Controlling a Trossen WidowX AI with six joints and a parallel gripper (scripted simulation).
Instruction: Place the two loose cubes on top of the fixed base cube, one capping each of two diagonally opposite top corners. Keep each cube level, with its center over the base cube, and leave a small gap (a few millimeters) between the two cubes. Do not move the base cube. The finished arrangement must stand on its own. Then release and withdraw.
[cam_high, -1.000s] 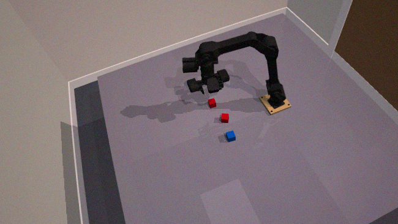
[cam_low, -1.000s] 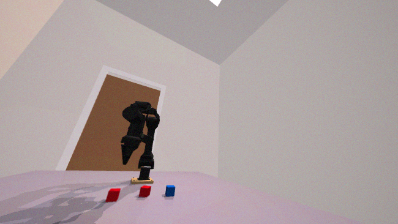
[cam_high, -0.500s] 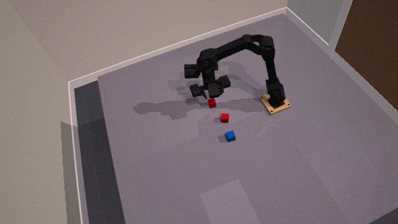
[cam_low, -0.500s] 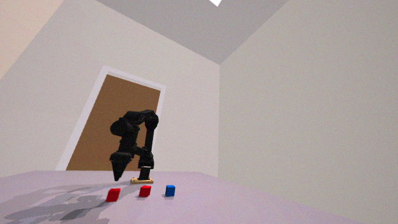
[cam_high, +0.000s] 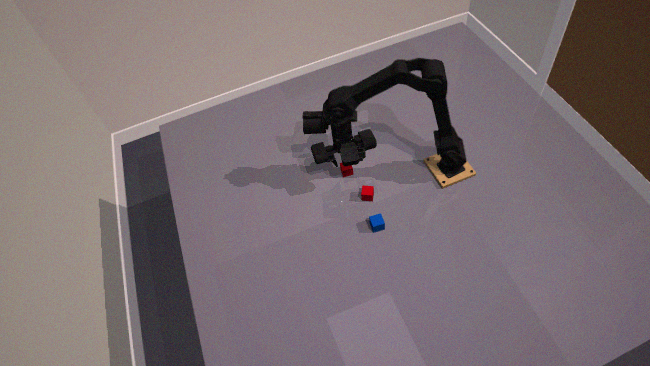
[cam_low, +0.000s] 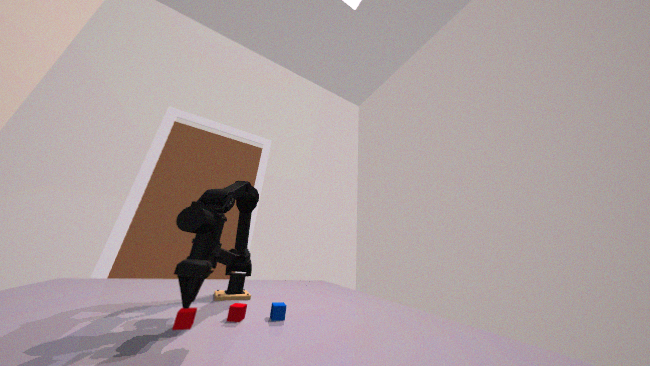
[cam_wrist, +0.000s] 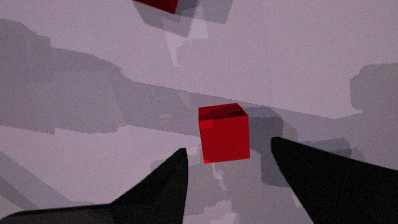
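My gripper tip is 220 mm to the right of the blue base cube, 30 mm above it and 20 mm short of it.
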